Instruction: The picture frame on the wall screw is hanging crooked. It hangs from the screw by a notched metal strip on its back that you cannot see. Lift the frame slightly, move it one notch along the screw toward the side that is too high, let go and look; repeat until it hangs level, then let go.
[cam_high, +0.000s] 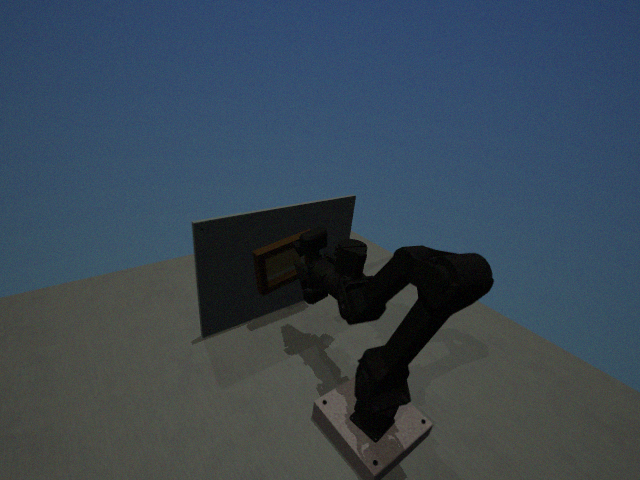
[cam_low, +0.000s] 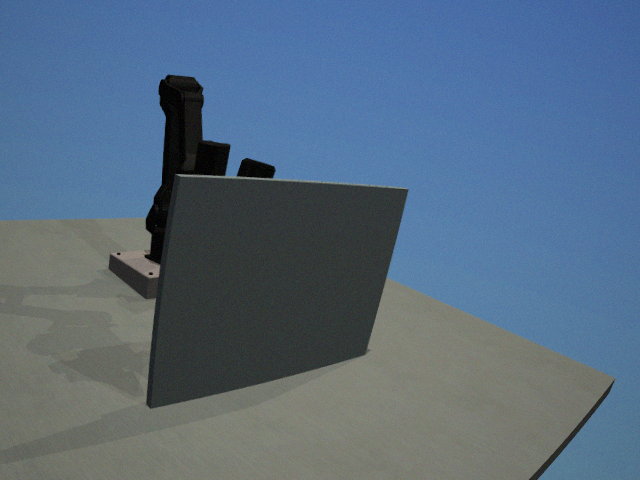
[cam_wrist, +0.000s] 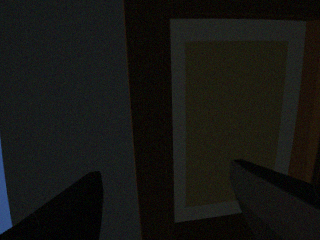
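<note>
My gripper tip is now 50 mm short of the picture frame, 50 mm above it and 10 mm to the left of it. Round my gripper tip: grey wall panel 60 mm below, 60 mm ahead, 20 mm to the right.
</note>
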